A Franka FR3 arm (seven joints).
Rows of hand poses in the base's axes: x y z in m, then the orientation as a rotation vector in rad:
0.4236 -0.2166 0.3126 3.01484 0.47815 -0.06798
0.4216 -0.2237 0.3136 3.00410 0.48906 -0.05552
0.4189 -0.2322 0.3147 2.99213 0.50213 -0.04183
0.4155 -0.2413 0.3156 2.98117 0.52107 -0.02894
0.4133 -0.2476 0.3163 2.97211 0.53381 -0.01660
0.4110 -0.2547 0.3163 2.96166 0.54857 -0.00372
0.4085 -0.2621 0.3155 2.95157 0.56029 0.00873
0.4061 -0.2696 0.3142 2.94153 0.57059 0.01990
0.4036 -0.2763 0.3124 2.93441 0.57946 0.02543
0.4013 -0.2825 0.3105 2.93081 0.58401 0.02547
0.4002 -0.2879 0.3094 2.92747 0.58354 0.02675
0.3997 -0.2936 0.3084 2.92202 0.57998 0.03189
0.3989 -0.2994 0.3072 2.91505 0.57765 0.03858
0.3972 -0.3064 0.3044 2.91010 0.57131 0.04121
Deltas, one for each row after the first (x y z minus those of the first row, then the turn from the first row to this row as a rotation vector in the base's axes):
-0.0020 -0.0071 0.0010 -0.00762 -0.00898 0.00872
-0.0047 -0.0156 0.0021 -0.01585 -0.01884 0.01908
-0.0081 -0.0247 0.0030 -0.02199 -0.02774 0.03313
-0.0103 -0.0310 0.0037 -0.02729 -0.03636 0.04295
-0.0126 -0.0381 0.0037 -0.03339 -0.04544 0.05433
-0.0151 -0.0455 0.0029 -0.03963 -0.05438 0.06372
-0.0175 -0.0530 0.0016 -0.04613 -0.06258 0.07218
-0.0200 -0.0597 -0.0002 -0.05065 -0.06674 0.07916
-0.0223 -0.0659 -0.0021 -0.05321 -0.06702 0.08265
-0.0234 -0.0713 -0.0032 -0.05639 -0.06840 0.08288
-0.0239 -0.0770 -0.0042 -0.06179 -0.07283 0.08153
-0.0247 -0.0828 -0.0054 -0.06821 -0.07846 0.08125
-0.0264 -0.0898 -0.0082 -0.07395 -0.08135 0.07792

